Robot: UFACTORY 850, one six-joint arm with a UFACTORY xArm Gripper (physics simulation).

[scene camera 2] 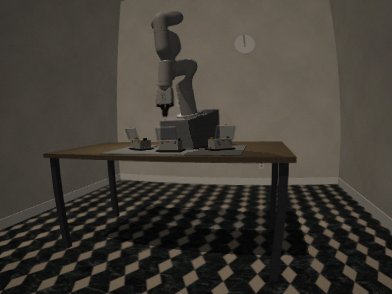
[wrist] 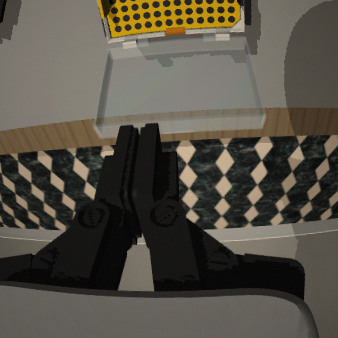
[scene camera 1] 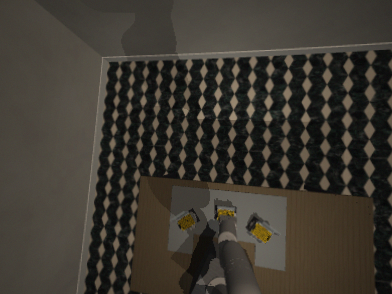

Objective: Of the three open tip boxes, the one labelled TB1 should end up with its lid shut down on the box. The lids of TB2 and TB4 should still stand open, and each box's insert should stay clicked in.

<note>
The pictures show: the gripper and a grey mat.
</note>
